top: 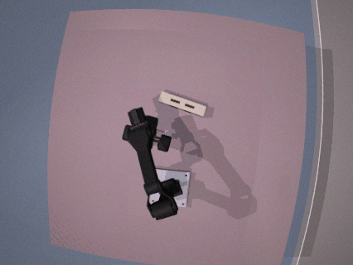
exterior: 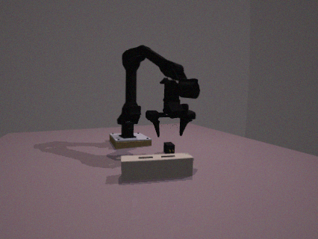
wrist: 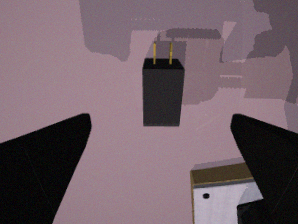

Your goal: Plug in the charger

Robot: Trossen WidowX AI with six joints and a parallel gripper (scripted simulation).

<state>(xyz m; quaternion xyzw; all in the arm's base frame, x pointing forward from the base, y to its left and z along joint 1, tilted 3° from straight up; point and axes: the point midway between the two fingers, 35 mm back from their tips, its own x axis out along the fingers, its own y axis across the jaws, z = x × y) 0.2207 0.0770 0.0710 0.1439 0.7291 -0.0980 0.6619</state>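
Right now my gripper tip is 5 cm above the charger, 1 cm to the left of it and 1 cm short of it.
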